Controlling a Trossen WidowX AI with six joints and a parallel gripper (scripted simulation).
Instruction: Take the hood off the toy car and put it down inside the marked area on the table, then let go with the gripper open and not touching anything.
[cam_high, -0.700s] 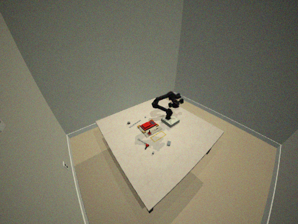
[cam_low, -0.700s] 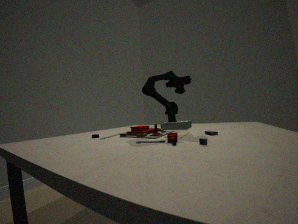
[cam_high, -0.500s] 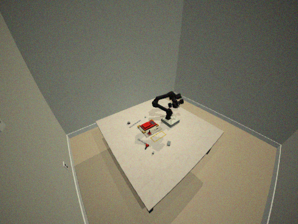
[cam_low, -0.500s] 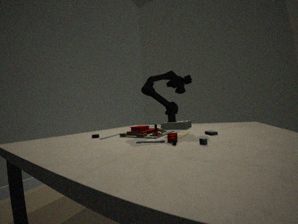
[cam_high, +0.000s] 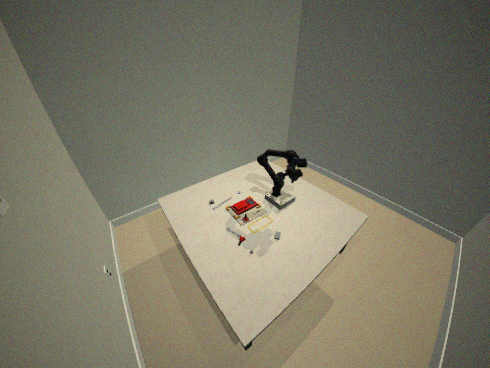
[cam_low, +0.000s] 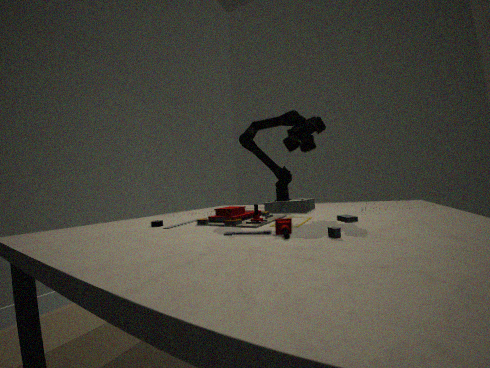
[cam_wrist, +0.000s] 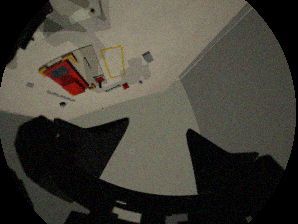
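Right now my gripper tip is 26 cm to the left of the red hood, 26 cm above it and 20 cm short of it.
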